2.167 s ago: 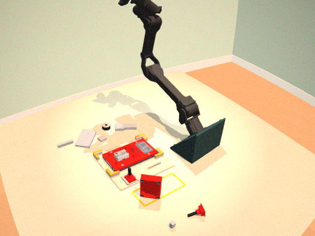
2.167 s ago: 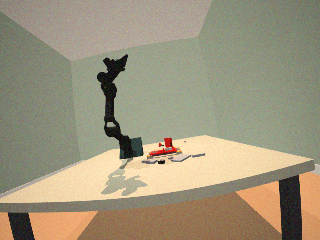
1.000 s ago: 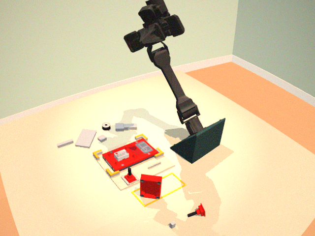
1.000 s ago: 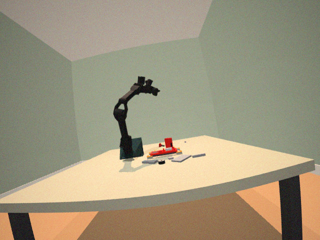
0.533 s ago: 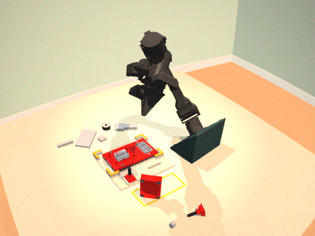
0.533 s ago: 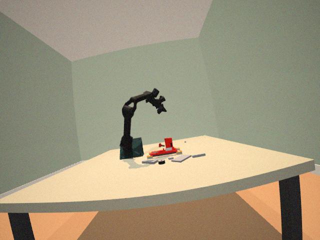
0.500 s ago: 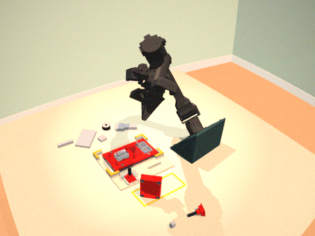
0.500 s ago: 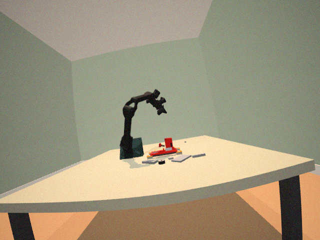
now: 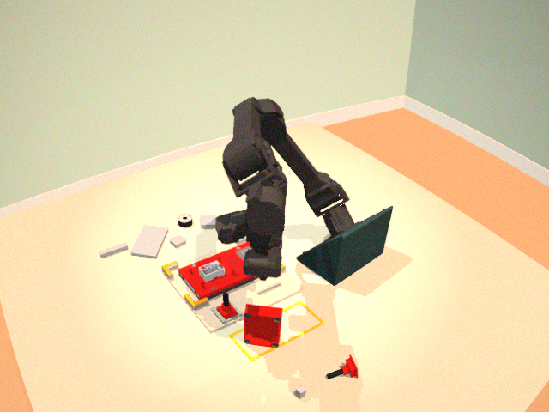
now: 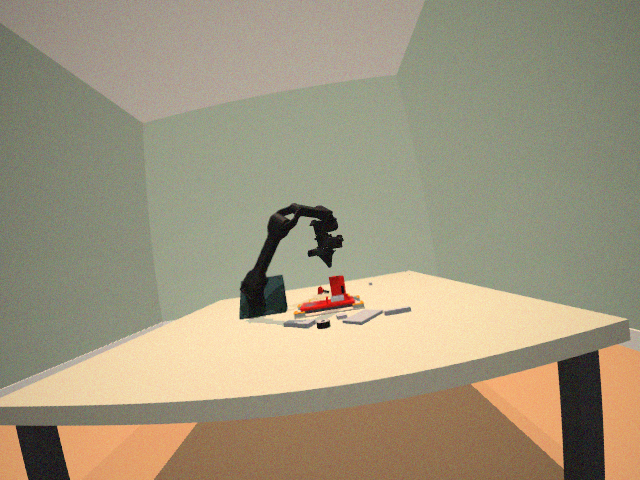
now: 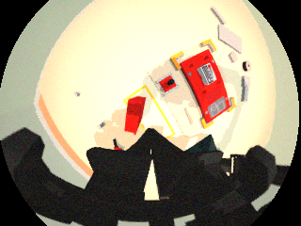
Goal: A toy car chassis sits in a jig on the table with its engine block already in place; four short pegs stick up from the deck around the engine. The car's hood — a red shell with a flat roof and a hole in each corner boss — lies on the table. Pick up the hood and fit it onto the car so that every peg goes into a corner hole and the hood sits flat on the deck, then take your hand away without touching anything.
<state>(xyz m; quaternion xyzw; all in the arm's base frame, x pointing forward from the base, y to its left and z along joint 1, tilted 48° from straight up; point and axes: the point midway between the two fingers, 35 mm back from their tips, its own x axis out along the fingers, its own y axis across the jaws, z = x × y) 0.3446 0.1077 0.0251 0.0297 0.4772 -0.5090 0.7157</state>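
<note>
The red hood lies 20 mm ahead of my gripper tip, 30 mm to the left of it and 90 mm below it. The rest, counted from my gripper tip: black wheel: 110 mm behind, 400 mm to the right, 130 mm below; then grey engine block: 20 mm behind, 180 mm to the right, 120 mm below.
</note>
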